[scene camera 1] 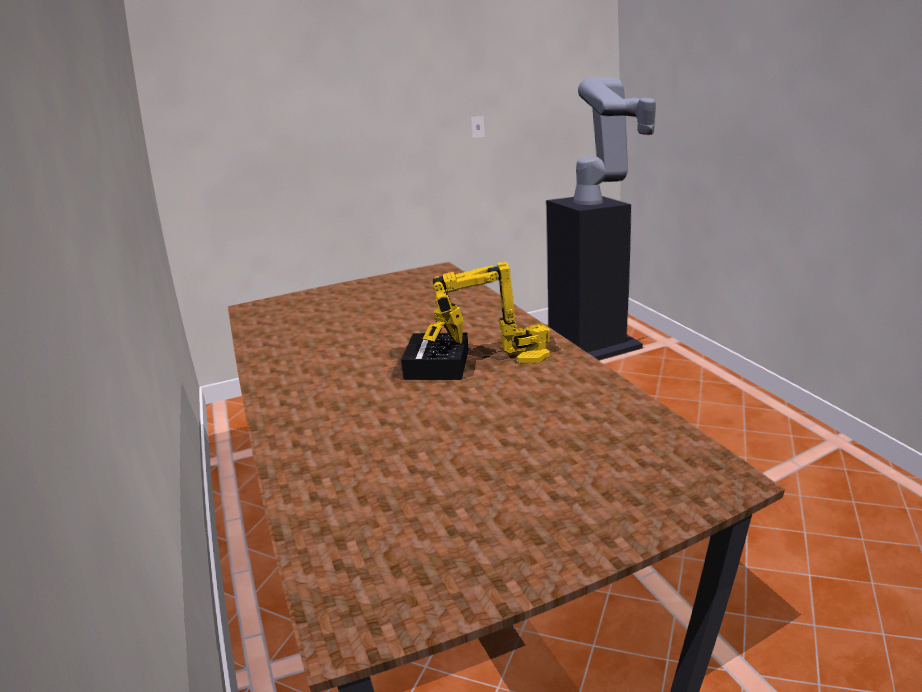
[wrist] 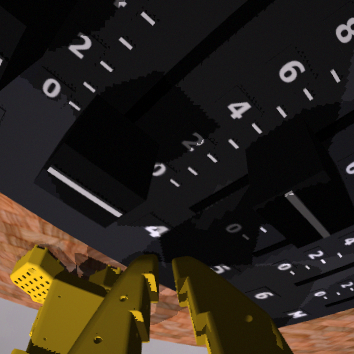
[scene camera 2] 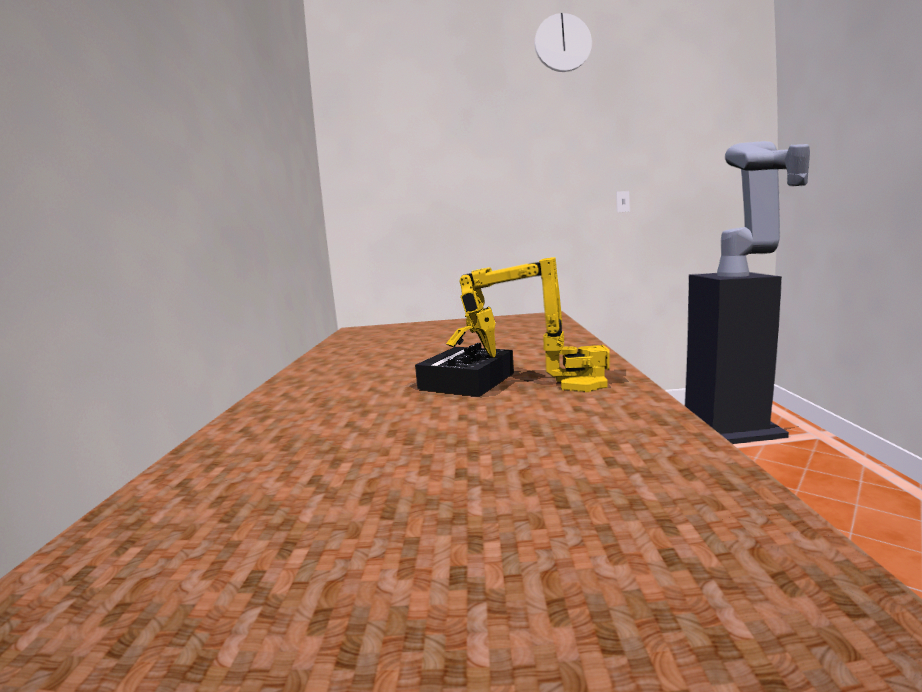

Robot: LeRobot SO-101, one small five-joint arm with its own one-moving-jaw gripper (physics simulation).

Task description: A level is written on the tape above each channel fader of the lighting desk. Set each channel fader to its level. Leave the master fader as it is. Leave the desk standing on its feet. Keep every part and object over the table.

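Places are measured from the arm's base along level axes (x ahead, y left, z up), in millimetres.
Where they show: end effector, tool point: [scene camera 1: 459, 342] [wrist: 156, 271] [scene camera 2: 492, 355]; arm's base, origin of the base link: [scene camera 1: 521, 356] [wrist: 77, 270] [scene camera 2: 571, 383].
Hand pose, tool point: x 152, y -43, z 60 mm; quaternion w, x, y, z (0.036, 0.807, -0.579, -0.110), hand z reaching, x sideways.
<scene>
Each offset is from my tool point to the top centre of the thing. "*": to the spot under its first point. Level surfaces: height alone.
The black lighting desk @[57 mm ahead, 20 mm right, 9 mm up] [scene camera 1: 433, 367] [scene camera 2: 448, 378] [wrist: 30, 135] lies level on the table. My gripper [scene camera 1: 458, 340] [scene camera 2: 492, 353] [wrist: 166, 260] is shut and empty, its tips low at the desk's arm-side edge. In the wrist view, a fader cap @[34 mm ahead, 15 mm left, 8 mm up] [wrist: 95, 160] with a white line sits at the 0 end of its slot. Another cap @[40 mm ahead, 13 mm right, 8 mm up] [wrist: 290, 187] stands farther along the adjacent slot, at a level I cannot read exactly. Tape levels 4 @[* 11 mm ahead, 3 mm left, 4 mm down] [wrist: 156, 231], 5 [wrist: 220, 269] and 6 @[* 11 mm back, 36 mm right, 4 mm down] [wrist: 264, 295] show, with M @[* 22 mm back, 56 mm right, 4 mm down] [wrist: 296, 314] beyond them. Other caps are partly hidden or in shadow.
The yellow arm's base [scene camera 1: 530, 344] [scene camera 2: 584, 368] stands on the wooden table @[60 mm down] [scene camera 1: 476, 476] [scene camera 2: 461, 521], to the desk's right in the scene views. A grey arm [scene camera 1: 612, 141] [scene camera 2: 759, 201] stands on a black pedestal [scene camera 1: 588, 275] [scene camera 2: 733, 350] beyond the table edge.
</scene>
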